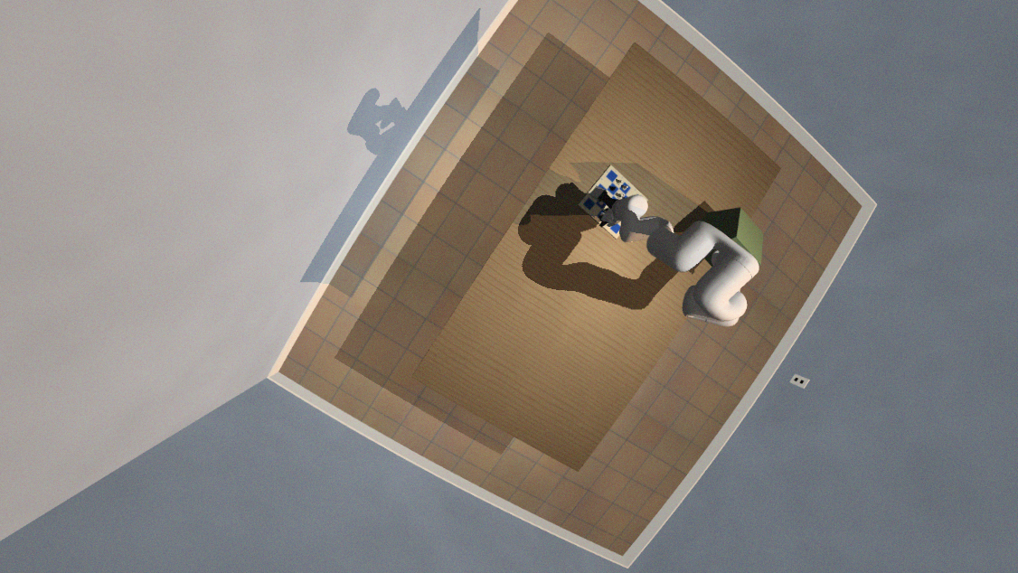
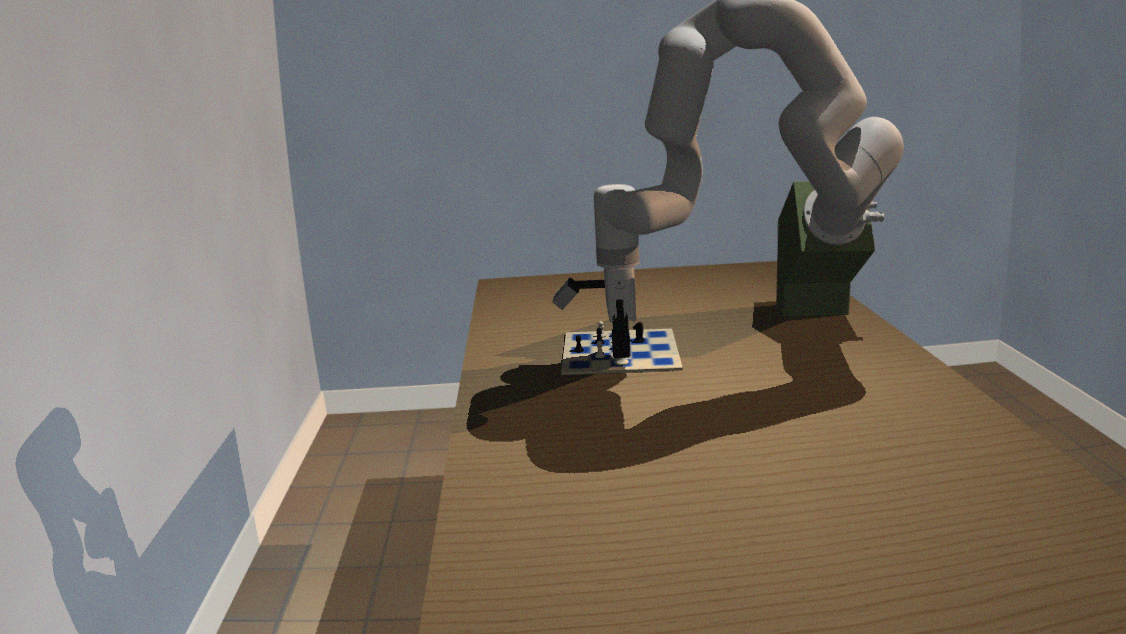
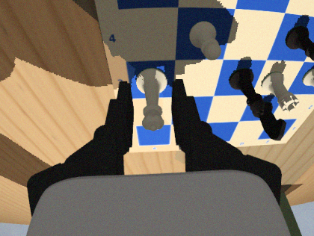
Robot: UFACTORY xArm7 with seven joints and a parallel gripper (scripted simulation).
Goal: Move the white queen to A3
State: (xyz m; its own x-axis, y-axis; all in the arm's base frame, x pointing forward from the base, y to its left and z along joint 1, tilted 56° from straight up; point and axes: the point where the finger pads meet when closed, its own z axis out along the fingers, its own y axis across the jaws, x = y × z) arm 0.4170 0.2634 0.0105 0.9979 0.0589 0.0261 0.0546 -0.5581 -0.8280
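My hand is 1 cm above the white queen. Round my hand: black knight: 12 cm to the right, 3 cm behind, 2 cm below; then chessboard: 8 cm to the right, 4 cm below.
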